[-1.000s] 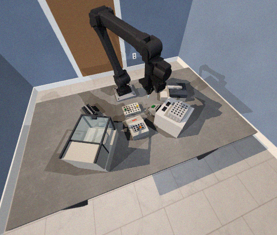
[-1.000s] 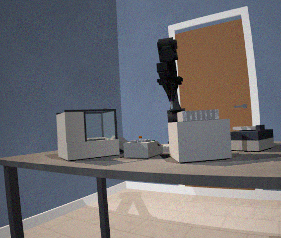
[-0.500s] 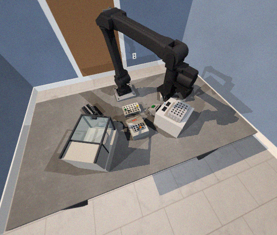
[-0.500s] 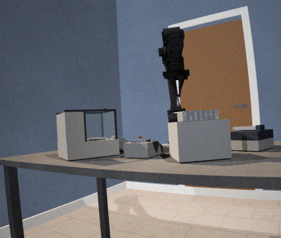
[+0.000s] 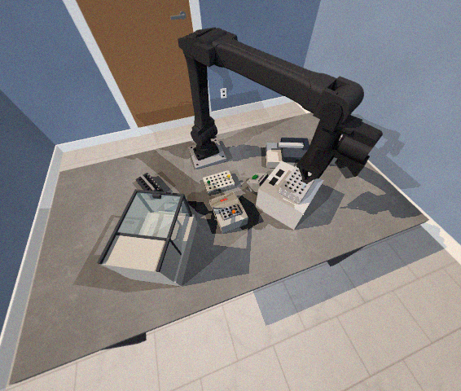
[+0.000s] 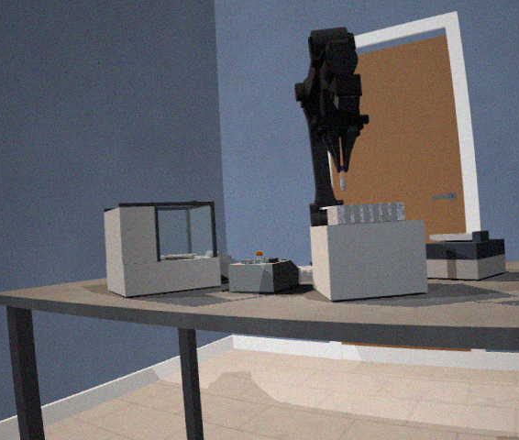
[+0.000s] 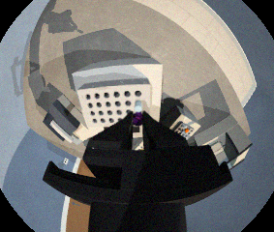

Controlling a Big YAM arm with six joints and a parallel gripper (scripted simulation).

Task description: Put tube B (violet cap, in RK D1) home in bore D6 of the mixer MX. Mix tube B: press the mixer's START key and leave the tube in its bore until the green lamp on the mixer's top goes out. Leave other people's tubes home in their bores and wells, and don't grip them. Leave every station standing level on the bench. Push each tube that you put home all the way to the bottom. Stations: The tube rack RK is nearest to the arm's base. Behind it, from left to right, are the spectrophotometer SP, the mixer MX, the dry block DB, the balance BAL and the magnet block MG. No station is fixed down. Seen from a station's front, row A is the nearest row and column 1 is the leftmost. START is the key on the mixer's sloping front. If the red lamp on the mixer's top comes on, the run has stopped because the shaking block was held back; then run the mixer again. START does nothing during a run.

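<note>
My gripper is now 40 mm past the shaking block, 30 mm to the right of it and 90 mm above it. The rest, counted from my hand: green start key 200 mm behind, 60 mm to the right, 170 mm below; then tube B 20 mm below; then dry block DB 110 mm behind, 230 mm to the right, 210 mm below.
</note>
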